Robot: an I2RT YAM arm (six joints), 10 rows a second.
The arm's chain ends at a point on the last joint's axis. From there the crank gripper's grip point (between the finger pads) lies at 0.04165 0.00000 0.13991 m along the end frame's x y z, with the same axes.
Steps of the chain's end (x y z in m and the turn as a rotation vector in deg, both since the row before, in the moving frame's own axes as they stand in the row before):
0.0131 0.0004 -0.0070 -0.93 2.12 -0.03
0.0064 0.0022 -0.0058 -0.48 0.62 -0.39
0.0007 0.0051 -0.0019 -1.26 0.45 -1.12
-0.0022 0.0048 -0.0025 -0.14 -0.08 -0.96
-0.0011 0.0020 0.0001 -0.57 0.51 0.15
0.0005 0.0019 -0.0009 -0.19 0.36 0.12
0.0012 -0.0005 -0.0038 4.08 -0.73 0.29
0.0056 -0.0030 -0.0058 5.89 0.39 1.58
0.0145 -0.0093 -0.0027 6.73 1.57 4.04
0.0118 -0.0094 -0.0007 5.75 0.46 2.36
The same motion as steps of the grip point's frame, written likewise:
0.0182 0.0026 -0.0087 -0.93 2.12 -0.03
0.0079 0.0031 -0.0063 -0.48 0.62 -0.39
0.0018 0.0073 -0.0023 -1.26 0.45 -1.12
-0.0024 0.0044 -0.0024 -0.14 -0.08 -0.96
0.0001 0.0035 -0.0003 -0.57 0.51 0.15
0.0014 0.0025 -0.0012 -0.19 0.36 0.12
-0.0006 -0.0103 -0.0036 4.08 -0.73 0.29
0.0067 -0.0162 -0.0068 5.89 0.39 1.58
0.0188 -0.0226 -0.0047 6.73 1.57 4.04
0.0132 -0.0217 -0.0017 5.75 0.46 2.36

